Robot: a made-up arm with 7 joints. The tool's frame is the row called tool. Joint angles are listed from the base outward.
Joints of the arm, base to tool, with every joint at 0 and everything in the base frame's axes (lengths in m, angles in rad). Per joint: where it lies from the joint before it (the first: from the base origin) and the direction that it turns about. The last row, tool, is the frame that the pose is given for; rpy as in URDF.
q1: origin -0.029 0 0.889 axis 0 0 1
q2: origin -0.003 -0.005 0.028 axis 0 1 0
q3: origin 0.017 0.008 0.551 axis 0 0 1
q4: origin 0.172 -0.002 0.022 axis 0 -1 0
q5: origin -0.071 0.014 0.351 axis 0 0 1
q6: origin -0.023 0.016 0.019 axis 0 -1 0
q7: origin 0.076 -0.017 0.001 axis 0 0 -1
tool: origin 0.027 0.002 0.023 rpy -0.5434 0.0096 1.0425
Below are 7 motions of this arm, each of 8 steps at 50 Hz.
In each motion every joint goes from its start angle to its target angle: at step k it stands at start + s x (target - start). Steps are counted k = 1, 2, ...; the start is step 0. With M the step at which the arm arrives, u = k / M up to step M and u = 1 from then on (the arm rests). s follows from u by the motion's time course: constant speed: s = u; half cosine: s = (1 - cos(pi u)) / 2; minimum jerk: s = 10 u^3 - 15 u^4 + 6 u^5.
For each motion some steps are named. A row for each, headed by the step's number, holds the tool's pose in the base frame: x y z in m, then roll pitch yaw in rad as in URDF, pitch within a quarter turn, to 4 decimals.
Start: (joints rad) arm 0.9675 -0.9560 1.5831 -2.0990 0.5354 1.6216 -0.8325
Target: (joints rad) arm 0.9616 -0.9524 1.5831 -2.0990 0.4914 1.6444 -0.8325
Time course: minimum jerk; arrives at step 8
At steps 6, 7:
6: -0.7622 0.0625 1.1823 -0.1238 0.4058 -2.1218
7: -0.7622 0.0627 1.1824 -0.1237 0.4092 -2.1202

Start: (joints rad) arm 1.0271 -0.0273 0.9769 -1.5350 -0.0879 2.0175 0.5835
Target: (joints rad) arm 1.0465 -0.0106 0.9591 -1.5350 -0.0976 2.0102 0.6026
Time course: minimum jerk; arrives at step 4
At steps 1, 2, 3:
1: -0.2978 0.5533 1.6744 -0.8803 -0.3768 2.5477
2: -0.2958 0.5575 1.6720 -0.8722 -0.3746 2.5383
3: -0.2938 0.5616 1.6695 -0.8642 -0.3722 2.5288

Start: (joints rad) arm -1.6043 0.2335 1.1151 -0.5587 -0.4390 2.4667 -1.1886
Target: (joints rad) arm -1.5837 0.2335 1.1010 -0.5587 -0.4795 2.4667 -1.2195
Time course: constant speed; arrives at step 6
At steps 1, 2, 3, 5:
1: 0.2296 -0.2931 1.8732 -2.4001 0.7175 0.5413
2: 0.2311 -0.2924 1.8728 -2.4026 0.7270 0.5345
3: 0.2326 -0.2918 1.8723 -2.4052 0.7366 0.5276
5: 0.2357 -0.2905 1.8714 -2.4108 0.7556 0.5137

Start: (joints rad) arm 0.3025 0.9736 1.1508 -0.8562 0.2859 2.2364 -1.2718
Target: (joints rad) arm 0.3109 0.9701 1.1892 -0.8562 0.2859 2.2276 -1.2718
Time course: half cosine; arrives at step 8
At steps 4, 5, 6, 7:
4: 0.7112 0.6088 1.3376 -1.8446 -0.4498 -2.9176
5: 0.7082 0.6105 1.3403 -1.8506 -0.4499 -2.9077
6: 0.7057 0.6120 1.3426 -1.8558 -0.4500 -2.8993
7: 0.7040 0.6130 1.3442 -1.8592 -0.4500 -2.8936

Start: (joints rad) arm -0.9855 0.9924 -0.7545 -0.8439 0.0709 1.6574 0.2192
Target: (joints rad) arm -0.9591 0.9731 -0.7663 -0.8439 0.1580 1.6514 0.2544
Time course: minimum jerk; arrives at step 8
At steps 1, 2, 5, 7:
1: 0.2789 -0.9993 1.1689 -0.9179 0.4080 -0.7328
2: 0.2801 -0.9983 1.1711 -0.9143 0.4004 -0.7333
5: 0.2886 -0.9912 1.1861 -0.8881 0.3470 -0.7368
7: 0.2920 -0.9882 1.1923 -0.8768 0.3250 -0.7385

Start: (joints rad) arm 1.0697 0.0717 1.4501 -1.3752 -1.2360 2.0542 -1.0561
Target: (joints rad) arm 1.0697 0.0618 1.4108 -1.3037 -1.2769 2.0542 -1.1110
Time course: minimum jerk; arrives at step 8
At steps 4, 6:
4: -0.5247 0.3238 1.6609 0.1303 1.2978 -0.9641
6: -0.5175 0.3269 1.6702 0.2348 1.3153 -0.8799

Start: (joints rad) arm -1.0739 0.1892 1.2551 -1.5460 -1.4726 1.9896 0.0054
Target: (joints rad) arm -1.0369 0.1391 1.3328 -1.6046 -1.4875 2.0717 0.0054
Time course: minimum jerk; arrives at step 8
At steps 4, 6, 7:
4: 0.6145 0.1445 1.5429 -1.7102 0.9316 1.0297
6: 0.5959 0.1859 1.5392 -1.7294 0.9513 1.0947
7: 0.5915 0.1949 1.5382 -1.7333 0.9558 1.1092

